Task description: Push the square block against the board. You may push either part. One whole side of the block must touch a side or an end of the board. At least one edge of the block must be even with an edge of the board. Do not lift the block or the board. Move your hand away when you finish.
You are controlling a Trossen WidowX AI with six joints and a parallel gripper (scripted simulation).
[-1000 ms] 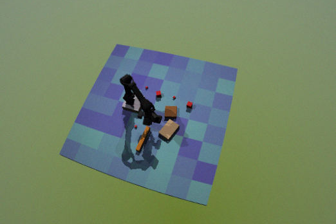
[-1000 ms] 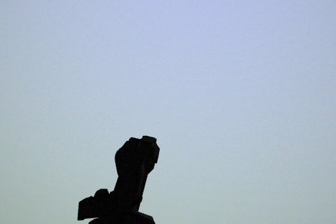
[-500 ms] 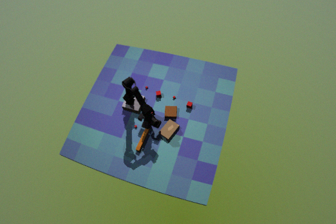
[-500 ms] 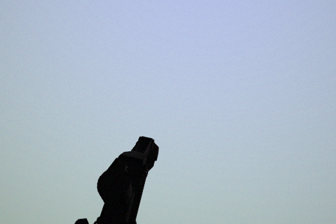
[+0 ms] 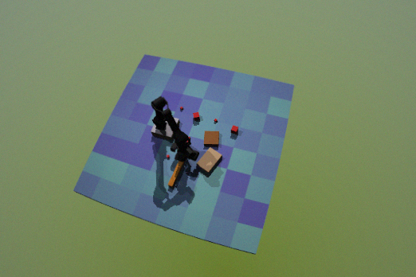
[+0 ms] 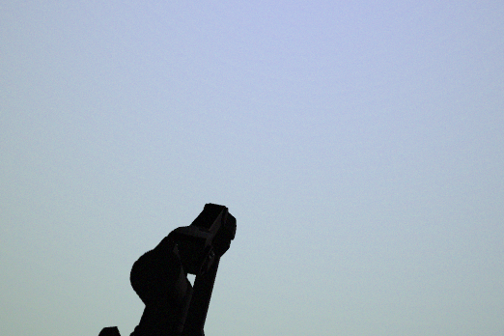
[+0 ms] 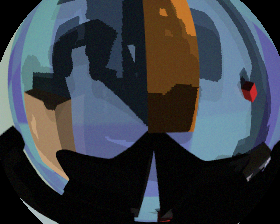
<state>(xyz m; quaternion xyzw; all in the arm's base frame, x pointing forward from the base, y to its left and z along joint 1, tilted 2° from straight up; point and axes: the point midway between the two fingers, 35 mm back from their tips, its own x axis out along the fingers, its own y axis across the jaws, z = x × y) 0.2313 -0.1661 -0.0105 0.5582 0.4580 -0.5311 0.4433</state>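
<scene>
Now: gripper tip 170 mm to the right of the dark brown square block, 130 mm short of it and 10 mm below it. The rest, counted from my gripper tip: thin red stick (100 mm to the left, 20 mm behind); tan block (160 mm ahead, 10 mm to the left, 10 mm above); long orange board (120 mm to the right, 30 mm behind, 10 mm above).
</scene>
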